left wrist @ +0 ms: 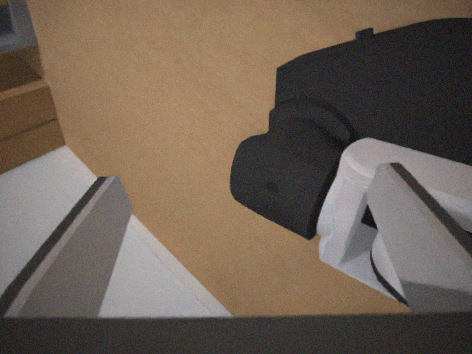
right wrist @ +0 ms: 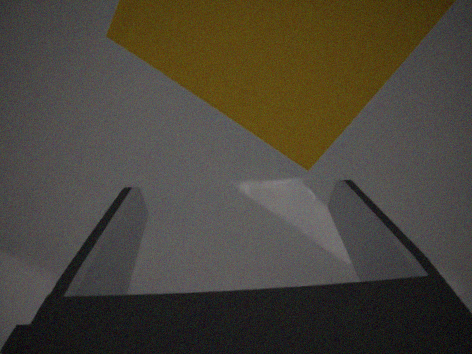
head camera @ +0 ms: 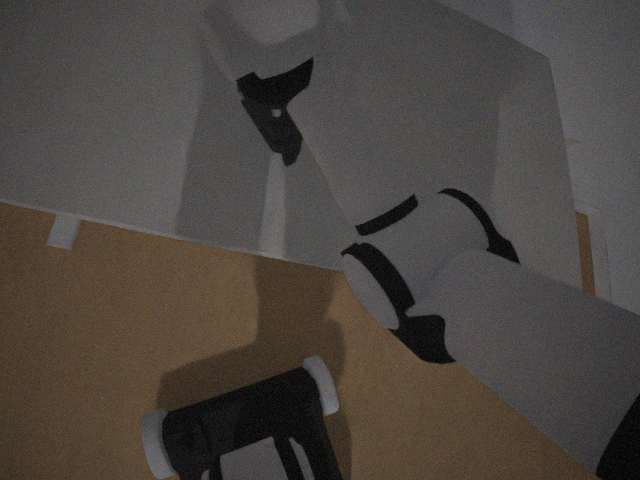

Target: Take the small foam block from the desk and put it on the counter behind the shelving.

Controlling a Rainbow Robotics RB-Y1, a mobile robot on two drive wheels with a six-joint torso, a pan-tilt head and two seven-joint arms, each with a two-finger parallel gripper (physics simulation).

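Seen in the pictures: left gripper, fingertip midpoint: (left wrist: 245, 187); right gripper, fingertip midpoint: (right wrist: 239, 197) (head camera: 272, 136); robot's base, origin of the base link: (head camera: 242, 406).
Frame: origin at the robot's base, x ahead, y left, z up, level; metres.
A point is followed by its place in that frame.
Note:
The yellow foam block (right wrist: 280, 65) @(z 0.765, x 0.582, y -0.240 m) lies on the grey desk (head camera: 103, 113) @(z 0.720, x 0.669, y 0.081 m) (right wrist: 50, 125) @(z 0.720, x 0.670, y -0.191 m); part of it shows at the top of the right wrist view, a corner pointing down. My right gripper (right wrist: 239, 197) @(z 0.723, x 0.572, y -0.179 m) is open and empty, its fingertips short of the block's near corner, which lies nearer the right-hand finger in the picture. In the head camera the right arm reaches over the desk and the block does not show. My left gripper (left wrist: 245, 187) @(z 0.548, x -0.352, y 0.231 m) is open and empty, with the floor and robot base beyond its fingers. The counter and shelving cannot be made out.
The robot's dark base (head camera: 248, 403) @(z 0.192, x 0.050, y -0.024 m) (left wrist: 400, 85) @(z 0.169, x -0.349, y 0.154 m) stands on the wooden floor (head camera: 77, 310) @(z 0.000, x 0.474, y 0.450 m) (left wrist: 150, 75) @(z 0.000, x -1.192, y -0.021 m) before the desk edge. A pale desk leg (head camera: 64, 232) shows below that edge. Brown wooden furniture (left wrist: 25, 115) @(z 0.193, x -2.402, y -0.418 m) stands at the left in the left wrist view. A pale wall (head camera: 604, 118) @(z 0.608, x 0.578, y -1.516 m) rises at the right.

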